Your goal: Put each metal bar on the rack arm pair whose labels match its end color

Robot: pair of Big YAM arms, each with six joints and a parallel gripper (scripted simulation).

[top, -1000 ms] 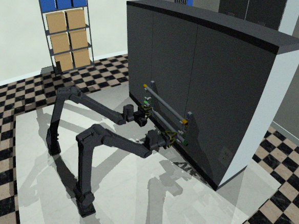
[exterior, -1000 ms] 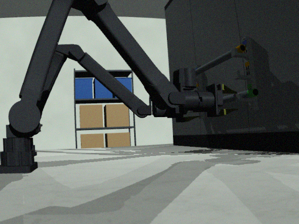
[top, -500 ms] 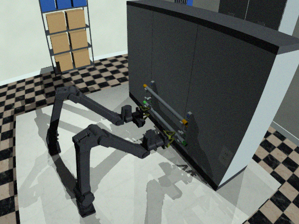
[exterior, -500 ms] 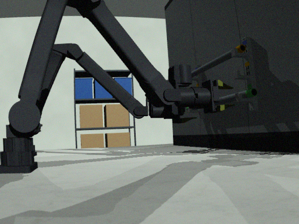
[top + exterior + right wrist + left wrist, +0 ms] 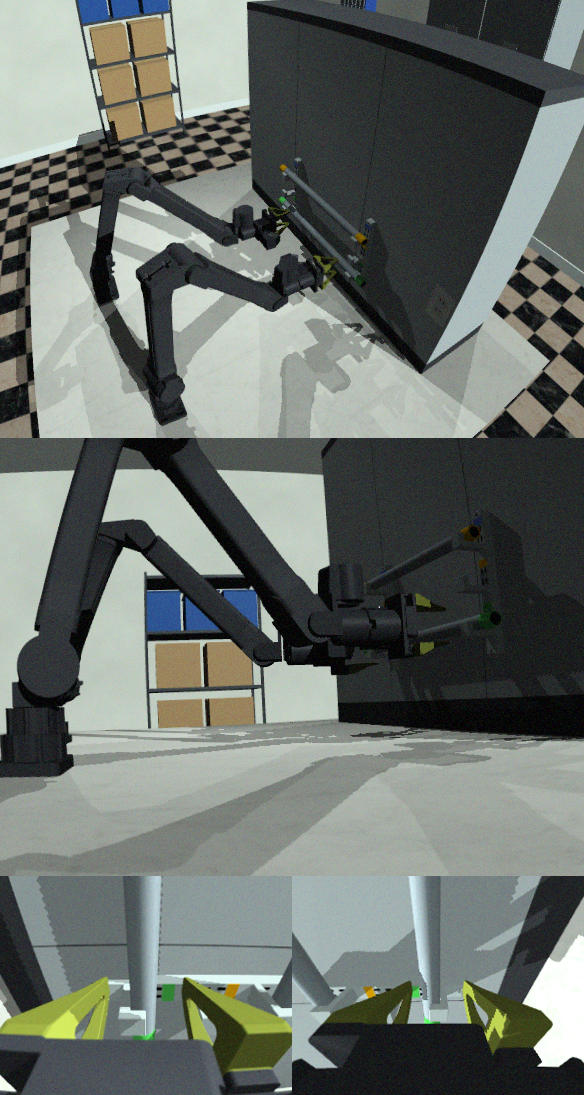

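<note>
Right now my left hand is 10 mm short of the orange-ended bar, 150 mm to the left of it and 160 mm below it. From my left hand the other things lie so: green-ended bar 10 mm ahead, 160 mm to the right, 10 mm above; then grey cabinet wall 210 mm ahead, 140 mm to the right, 270 mm above; then wall outlet 20 mm behind, 670 mm to the right, 120 mm above.
Right now the orange-ended bar is 60 mm ahead of my right hand, 160 mm to the left of it and 150 mm above it. Round my right hand: green-ended bar 60 mm ahead, 140 mm to the left; grey cabinet wall 260 mm ahead, 160 mm to the left, 260 mm above; wall outlet 30 mm ahead, 360 mm to the right, 110 mm above.
</note>
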